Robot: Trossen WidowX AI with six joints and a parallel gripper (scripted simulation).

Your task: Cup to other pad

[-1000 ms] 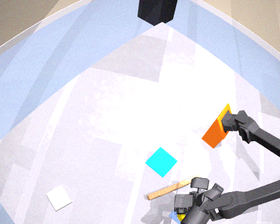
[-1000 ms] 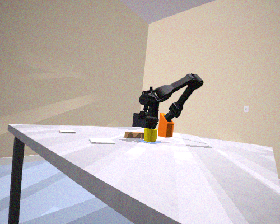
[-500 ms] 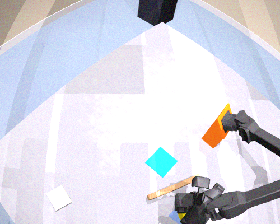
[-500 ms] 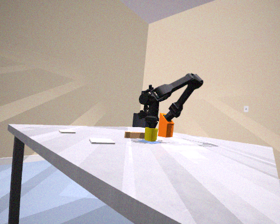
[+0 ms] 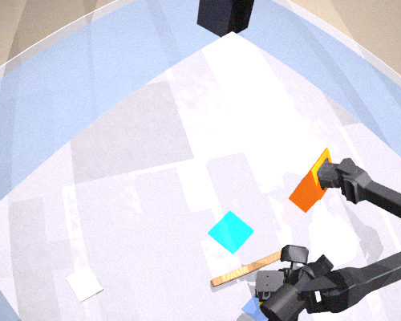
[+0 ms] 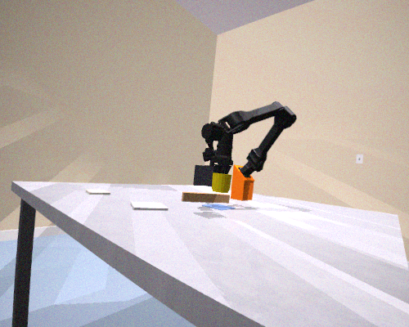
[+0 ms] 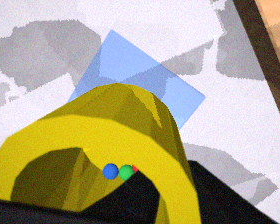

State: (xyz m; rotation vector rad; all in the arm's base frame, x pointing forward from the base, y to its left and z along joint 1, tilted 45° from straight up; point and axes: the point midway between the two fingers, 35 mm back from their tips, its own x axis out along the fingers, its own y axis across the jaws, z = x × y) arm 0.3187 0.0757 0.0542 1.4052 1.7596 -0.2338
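Now: gripper tip 8 cm past the cyan pad, 19 cm to the left of it and 10 cm above it. From my gripper tip the other things lie so: green marble (1 cm ahead, 3 cm to the left, 2 cm below); yellow cup (2 cm ahead, 1 cm to the left); blue marble (2 cm ahead, 3 cm to the left, 2 cm below).
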